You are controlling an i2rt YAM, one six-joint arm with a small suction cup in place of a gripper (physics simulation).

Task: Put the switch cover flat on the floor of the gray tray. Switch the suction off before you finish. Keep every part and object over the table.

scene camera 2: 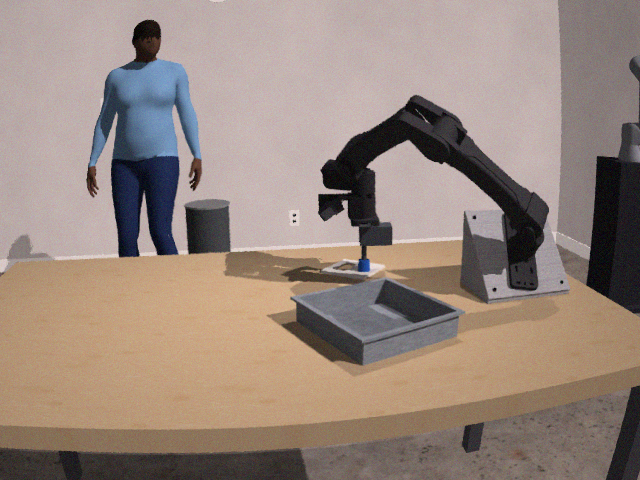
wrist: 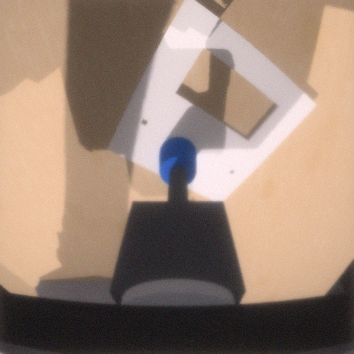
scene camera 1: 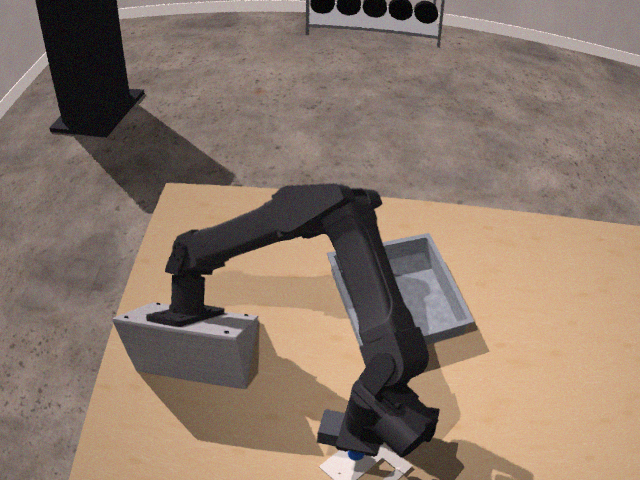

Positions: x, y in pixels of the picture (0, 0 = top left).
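Scene:
Gray tray: in scene camera 2 (370, 321), in scene camera 1 (429, 291). In the wrist view, the gray tray is out of frame.

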